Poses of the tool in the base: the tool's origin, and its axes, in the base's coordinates. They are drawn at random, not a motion.
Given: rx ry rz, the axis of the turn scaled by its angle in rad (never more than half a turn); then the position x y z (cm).
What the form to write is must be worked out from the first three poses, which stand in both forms.
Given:
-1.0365, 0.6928, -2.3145, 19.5, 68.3, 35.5
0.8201, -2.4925, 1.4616, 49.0, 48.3, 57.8
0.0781, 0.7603, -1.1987, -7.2, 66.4, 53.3
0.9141, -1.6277, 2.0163, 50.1, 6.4, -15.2
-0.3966, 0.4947, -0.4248, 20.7, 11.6, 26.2
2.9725, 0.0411, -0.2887, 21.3, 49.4, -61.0
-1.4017, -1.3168, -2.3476, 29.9, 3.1, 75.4
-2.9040, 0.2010, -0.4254, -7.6, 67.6, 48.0
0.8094, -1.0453, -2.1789, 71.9, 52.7, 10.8
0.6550, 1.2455, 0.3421, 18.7, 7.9, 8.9
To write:
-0.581, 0.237, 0.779, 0.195; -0.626, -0.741, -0.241, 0.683; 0.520, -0.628, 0.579, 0.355; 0, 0, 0, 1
-0.842, -0.518, 0.150, 0.490; -0.384, 0.380, -0.841, 0.483; 0.379, -0.766, -0.519, 0.578; 0, 0, 0, 1
0.151, 0.859, 0.489, -0.072; -0.809, 0.392, -0.438, 0.664; -0.568, -0.330, 0.754, 0.533; 0, 0, 0, 1
-0.711, -0.661, 0.242, 0.501; -0.097, -0.249, -0.964, 0.064; 0.697, -0.708, 0.112, -0.152; 0, 0, 0, 1
0.798, 0.291, 0.528, 0.207; -0.478, 0.839, 0.259, 0.116; -0.368, -0.459, 0.809, 0.262; 0, 0, 0, 1
0.981, 0.042, -0.189, 0.213; 0.012, -0.988, -0.156, 0.494; -0.193, 0.151, -0.969, -0.610; 0, 0, 0, 1
-0.569, 0.482, 0.666, 0.299; 0.317, -0.619, 0.719, 0.031; 0.759, 0.620, 0.199, 0.754; 0, 0, 0, 1
0.949, -0.105, 0.296, -0.076; -0.162, -0.971, 0.176, 0.676; 0.269, -0.215, -0.939, 0.480; 0, 0, 0, 1
-0.645, 0.240, -0.726, 0.719; -0.716, -0.522, 0.464, 0.527; -0.267, 0.819, 0.508, 0.108; 0, 0, 0, 1
0.302, 0.107, 0.947, 0.187; 0.576, 0.771, -0.271, 0.079; -0.760, 0.627, 0.171, 0.089; 0, 0, 0, 1

